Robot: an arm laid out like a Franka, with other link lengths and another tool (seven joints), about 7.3 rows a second.
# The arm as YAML. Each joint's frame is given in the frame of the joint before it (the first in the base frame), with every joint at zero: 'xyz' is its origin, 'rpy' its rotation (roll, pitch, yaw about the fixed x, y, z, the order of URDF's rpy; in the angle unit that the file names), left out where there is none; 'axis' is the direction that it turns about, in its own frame. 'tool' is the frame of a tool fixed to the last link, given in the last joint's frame.
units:
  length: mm
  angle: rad
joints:
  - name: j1
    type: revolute
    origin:
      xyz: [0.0, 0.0, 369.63]
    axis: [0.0, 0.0, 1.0]
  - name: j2
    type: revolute
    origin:
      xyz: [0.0, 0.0, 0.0]
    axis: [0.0, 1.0, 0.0]
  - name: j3
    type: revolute
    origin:
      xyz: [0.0, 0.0, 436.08]
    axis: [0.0, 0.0, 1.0]
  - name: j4
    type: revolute
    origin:
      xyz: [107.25, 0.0, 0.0]
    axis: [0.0, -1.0, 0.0]
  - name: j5
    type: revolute
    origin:
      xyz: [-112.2, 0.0, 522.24]
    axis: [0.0, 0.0, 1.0]
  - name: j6
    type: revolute
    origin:
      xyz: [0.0, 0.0, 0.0]
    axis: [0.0, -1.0, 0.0]
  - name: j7
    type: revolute
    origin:
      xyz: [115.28, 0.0, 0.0]
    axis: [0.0, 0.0, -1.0]
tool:
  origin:
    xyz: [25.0, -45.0, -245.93]
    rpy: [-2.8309, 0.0, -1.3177]
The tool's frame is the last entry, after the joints.
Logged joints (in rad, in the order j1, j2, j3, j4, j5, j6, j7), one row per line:
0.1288, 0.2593, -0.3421, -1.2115, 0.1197, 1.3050, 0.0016
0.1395, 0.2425, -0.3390, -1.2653, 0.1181, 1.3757, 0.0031
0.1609, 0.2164, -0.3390, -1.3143, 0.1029, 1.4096, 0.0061
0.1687, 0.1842, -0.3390, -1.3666, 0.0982, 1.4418, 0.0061
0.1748, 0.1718, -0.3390, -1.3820, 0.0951, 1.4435, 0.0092
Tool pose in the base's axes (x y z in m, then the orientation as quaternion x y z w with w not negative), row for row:
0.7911, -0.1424, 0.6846, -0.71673, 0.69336, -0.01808, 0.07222
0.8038, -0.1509, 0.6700, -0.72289, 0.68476, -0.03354, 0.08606
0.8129, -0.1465, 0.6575, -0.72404, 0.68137, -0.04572, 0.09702
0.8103, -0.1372, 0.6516, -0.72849, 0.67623, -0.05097, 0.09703
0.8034, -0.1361, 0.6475, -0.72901, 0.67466, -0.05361, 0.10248
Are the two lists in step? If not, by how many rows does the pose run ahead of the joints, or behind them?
The pose runs 1 row behind the joints: the pose in row i belongs to the joints in row i - 1.
